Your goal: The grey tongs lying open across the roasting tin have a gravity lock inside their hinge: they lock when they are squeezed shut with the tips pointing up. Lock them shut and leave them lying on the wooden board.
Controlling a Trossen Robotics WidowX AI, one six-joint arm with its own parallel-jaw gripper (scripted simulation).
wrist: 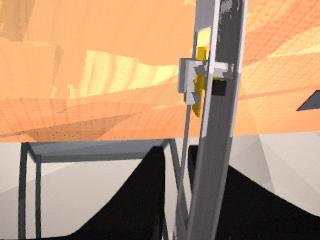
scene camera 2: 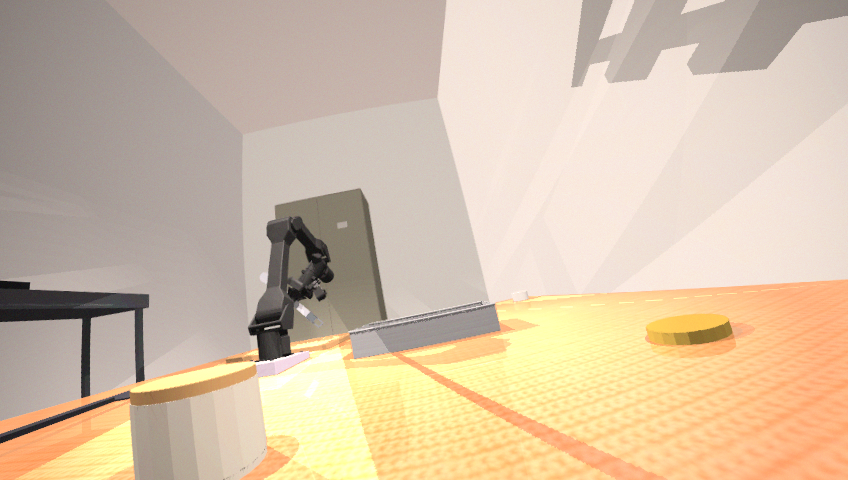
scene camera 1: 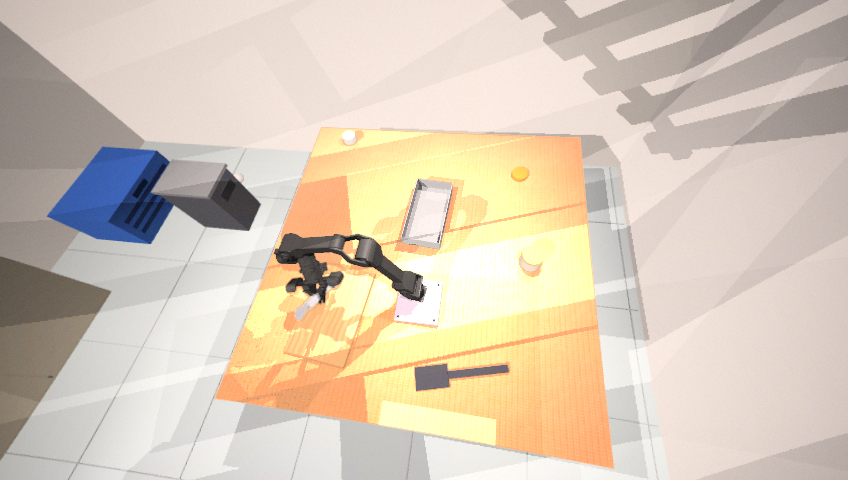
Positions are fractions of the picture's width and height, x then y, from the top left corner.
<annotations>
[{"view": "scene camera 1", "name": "dark spatula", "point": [0.51, 0.78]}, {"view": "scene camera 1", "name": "grey roasting tin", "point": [0.50, 0.47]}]
</annotations>
